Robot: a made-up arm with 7 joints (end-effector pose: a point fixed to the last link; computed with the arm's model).
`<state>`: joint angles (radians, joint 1 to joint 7).
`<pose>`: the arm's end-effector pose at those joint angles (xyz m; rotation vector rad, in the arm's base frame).
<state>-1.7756 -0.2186 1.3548 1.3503 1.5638 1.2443 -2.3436</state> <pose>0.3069 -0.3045 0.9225 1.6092 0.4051 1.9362</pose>
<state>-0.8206 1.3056 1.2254 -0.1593 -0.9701 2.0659 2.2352</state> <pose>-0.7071 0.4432 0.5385 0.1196 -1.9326 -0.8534</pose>
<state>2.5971 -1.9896 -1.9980 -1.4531 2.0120 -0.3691 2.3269</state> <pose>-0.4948 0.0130 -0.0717 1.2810 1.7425 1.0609</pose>
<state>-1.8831 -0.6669 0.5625 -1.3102 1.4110 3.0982 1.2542</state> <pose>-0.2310 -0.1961 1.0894 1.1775 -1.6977 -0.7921</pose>
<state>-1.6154 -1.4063 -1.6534 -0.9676 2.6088 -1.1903 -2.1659</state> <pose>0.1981 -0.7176 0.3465 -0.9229 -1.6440 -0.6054</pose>
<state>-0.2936 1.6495 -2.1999 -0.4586 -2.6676 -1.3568 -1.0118</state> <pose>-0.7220 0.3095 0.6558 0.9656 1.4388 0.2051</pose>
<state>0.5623 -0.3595 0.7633 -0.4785 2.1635 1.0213 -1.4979</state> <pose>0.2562 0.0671 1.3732 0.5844 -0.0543 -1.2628</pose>
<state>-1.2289 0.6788 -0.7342 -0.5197 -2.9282 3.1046 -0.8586</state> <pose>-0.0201 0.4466 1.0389 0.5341 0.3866 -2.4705</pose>
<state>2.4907 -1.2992 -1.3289 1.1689 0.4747 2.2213 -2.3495</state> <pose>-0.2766 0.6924 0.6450 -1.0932 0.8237 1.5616</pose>
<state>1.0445 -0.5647 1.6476 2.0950 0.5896 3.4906 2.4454</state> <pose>-0.0478 0.2173 0.7286 -0.3755 1.2037 1.5765</pose>
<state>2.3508 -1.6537 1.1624 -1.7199 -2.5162 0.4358 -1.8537</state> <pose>0.0018 0.5671 0.7558 0.5742 1.7842 0.0883</pose>
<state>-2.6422 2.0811 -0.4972 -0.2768 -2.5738 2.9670 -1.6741</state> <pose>0.6253 0.2087 0.1087 0.5356 0.9032 1.6553</pose>
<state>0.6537 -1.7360 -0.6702 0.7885 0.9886 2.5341 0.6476</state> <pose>0.6772 0.1663 0.1894 -1.5847 0.5509 -2.0123</pose>
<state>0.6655 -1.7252 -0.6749 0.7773 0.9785 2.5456 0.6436</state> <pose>0.6789 0.1790 0.1991 -1.5531 0.5157 -2.0152</pose>
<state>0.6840 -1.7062 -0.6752 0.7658 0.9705 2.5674 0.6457</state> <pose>0.6789 0.1978 0.2131 -1.4961 0.4860 -2.0128</pose>
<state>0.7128 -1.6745 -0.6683 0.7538 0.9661 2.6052 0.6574</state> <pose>0.6755 0.2259 0.2334 -1.4007 0.4664 -1.9998</pose>
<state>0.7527 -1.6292 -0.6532 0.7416 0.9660 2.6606 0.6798</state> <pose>0.6667 0.2633 0.2604 -1.2660 0.4599 -1.9707</pose>
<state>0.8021 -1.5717 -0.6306 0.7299 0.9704 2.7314 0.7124</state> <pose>0.6513 0.3076 0.2931 -1.1003 0.4680 -1.9212</pose>
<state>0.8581 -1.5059 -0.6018 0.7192 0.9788 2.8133 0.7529</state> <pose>0.6287 0.3554 0.3293 -0.9174 0.4895 -1.8504</pose>
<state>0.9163 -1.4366 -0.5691 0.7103 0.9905 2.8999 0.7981</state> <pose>0.5998 0.4024 0.3662 -0.7335 0.5220 -1.7630</pose>
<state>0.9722 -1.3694 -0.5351 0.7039 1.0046 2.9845 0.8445</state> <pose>0.5672 0.4446 0.4010 -0.5632 0.5618 -1.6678</pose>
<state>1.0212 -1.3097 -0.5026 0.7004 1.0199 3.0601 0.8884</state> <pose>0.5348 0.4793 0.4311 -0.4187 0.6042 -1.5758</pose>
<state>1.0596 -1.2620 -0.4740 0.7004 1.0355 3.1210 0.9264</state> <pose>0.5065 0.5047 0.4541 -0.3084 0.6451 -1.4980</pose>
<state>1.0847 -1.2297 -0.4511 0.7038 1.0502 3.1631 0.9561</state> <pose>0.4858 0.5206 0.4684 -0.2368 0.6808 -1.4421</pose>
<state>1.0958 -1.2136 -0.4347 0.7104 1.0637 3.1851 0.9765</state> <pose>0.4745 0.5276 0.4735 -0.2034 0.7099 -1.4112</pose>
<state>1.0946 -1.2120 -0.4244 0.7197 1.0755 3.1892 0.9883</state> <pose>0.4720 0.5272 0.4703 -0.2028 0.7324 -1.4031</pose>
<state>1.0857 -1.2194 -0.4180 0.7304 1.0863 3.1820 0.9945</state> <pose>0.4750 0.5220 0.4621 -0.2223 0.7513 -1.4093</pose>
